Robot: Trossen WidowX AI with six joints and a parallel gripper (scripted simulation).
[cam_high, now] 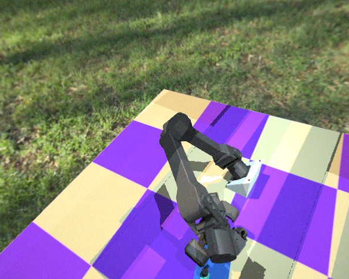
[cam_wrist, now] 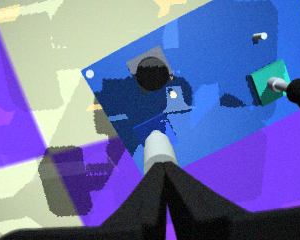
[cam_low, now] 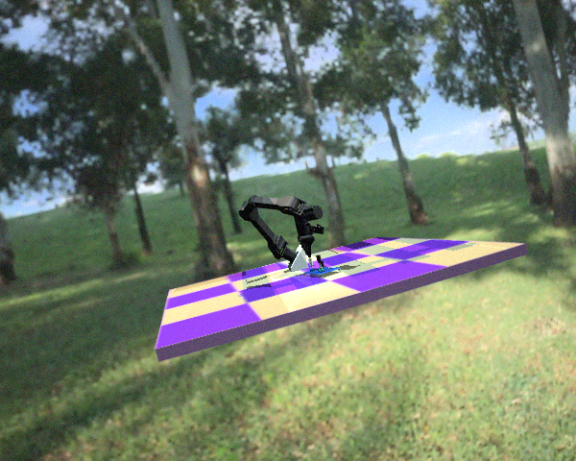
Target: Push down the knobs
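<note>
Right now my gripper tip is 20 mm above the white-topped knob. Round my gripper tip: green potentiometer 90 mm ahead, 20 mm below, 10 mm to the left.
</note>
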